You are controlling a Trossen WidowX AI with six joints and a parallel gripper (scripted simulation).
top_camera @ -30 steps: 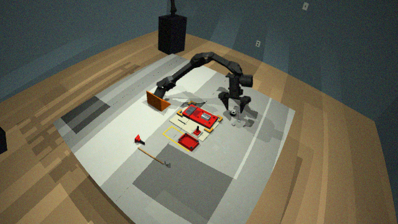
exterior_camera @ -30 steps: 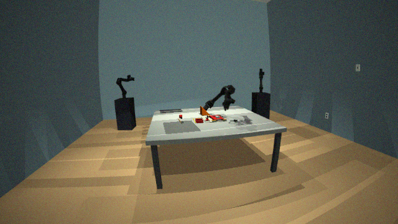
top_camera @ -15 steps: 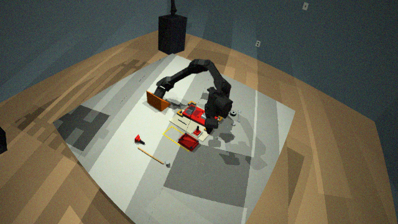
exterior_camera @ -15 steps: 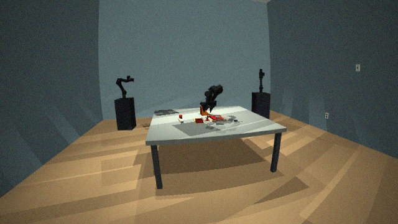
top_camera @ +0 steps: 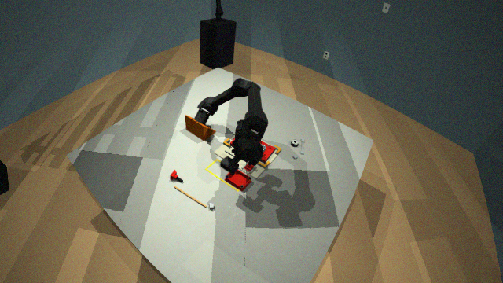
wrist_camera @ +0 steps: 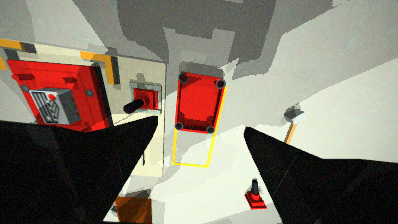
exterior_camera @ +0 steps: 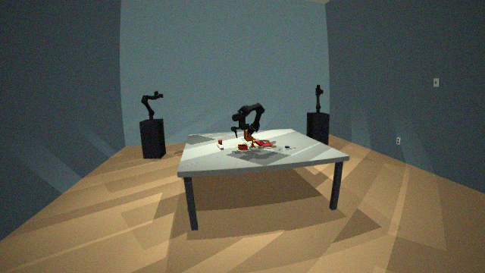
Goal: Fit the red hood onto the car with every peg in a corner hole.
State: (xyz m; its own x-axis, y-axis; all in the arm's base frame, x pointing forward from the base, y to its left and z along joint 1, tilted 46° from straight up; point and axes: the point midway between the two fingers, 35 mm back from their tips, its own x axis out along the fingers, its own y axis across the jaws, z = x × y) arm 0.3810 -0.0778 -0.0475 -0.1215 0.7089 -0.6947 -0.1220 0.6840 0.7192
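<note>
The red hood lies 80 mm below my gripper tip. The rest, counted from my gripper tip: grey engine block (210 mm to the left, 70 mm below, 50 mm behind); wooden-handled hammer (210 mm to the right, 90 mm below, 80 mm behind); wrench (410 mm to the left, 90 mm below, 80 mm ahead).
</note>
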